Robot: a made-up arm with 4 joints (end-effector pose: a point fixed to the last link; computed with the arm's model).
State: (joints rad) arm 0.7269 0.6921 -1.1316 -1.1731
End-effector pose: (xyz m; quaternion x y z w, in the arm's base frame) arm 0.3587 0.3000 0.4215 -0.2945 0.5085 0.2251 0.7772
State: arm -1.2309 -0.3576 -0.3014 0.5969
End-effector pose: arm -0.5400 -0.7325 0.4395 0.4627 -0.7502 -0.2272 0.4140
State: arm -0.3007 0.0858 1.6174 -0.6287
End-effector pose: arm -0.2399 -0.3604 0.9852 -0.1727 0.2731 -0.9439 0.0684
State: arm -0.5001 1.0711 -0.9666 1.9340
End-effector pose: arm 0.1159 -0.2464 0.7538 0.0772 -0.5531 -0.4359 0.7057
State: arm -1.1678 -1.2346 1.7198 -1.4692
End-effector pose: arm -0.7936 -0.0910 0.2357 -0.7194 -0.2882 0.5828 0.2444
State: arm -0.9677 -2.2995 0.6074 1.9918
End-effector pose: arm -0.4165 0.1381 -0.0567 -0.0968 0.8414 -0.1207 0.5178
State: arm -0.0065 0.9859 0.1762 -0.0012
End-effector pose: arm 0.4439 -0.0451 0.7660 0.4490 -0.0117 0.4930 0.7451
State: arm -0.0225 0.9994 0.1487 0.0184
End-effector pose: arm 0.4502 -0.0544 0.7599 0.4505 -0.0139 0.4781 0.7538
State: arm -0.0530 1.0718 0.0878 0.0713
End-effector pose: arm 0.4821 -0.0688 0.7195 0.4597 -0.0009 0.4345 0.7745
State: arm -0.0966 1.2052 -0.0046 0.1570
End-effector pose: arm 0.5310 -0.0818 0.6403 0.4693 0.0317 0.3654 0.8032
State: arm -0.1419 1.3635 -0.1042 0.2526
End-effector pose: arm 0.5728 -0.0839 0.5424 0.4689 0.0771 0.2939 0.8293
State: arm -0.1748 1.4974 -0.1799 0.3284
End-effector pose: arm 0.5952 -0.0757 0.4584 0.4603 0.1196 0.2428 0.8455
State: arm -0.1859 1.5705 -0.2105 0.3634
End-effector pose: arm 0.6030 -0.0670 0.4113 0.4544 0.1453 0.2203 0.8508
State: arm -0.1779 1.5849 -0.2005 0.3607
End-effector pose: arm 0.6050 -0.0630 0.3993 0.4563 0.1534 0.2197 0.8485
